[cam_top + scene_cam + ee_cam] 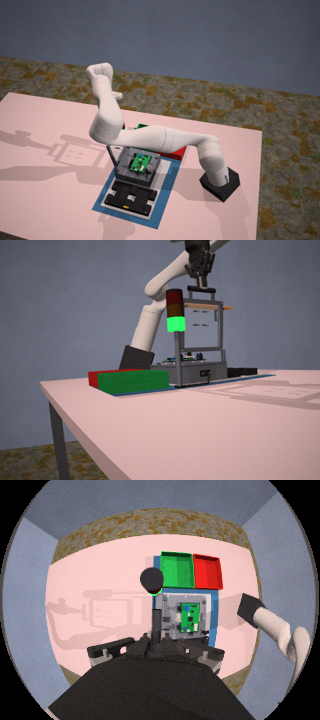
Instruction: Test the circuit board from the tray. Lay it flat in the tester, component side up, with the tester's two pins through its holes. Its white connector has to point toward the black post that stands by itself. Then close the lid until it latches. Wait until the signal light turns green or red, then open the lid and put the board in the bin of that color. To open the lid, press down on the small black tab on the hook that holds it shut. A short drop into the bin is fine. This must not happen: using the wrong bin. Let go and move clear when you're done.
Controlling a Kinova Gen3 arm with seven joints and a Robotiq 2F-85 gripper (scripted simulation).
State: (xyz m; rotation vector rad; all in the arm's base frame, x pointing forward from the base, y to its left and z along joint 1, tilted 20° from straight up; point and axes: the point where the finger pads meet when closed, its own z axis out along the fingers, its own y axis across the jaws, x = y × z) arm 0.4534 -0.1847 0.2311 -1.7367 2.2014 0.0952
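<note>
Now: hand 120 mm past the green circuit board, 30 mm to the right of it and 210 mm above it. Round my hand: tester lid (10 mm behind, 100 mm below); then green bin (120 mm behind, 180 mm to the right, 270 mm below); then red bin (270 mm behind, 150 mm to the right, 270 mm below).
</note>
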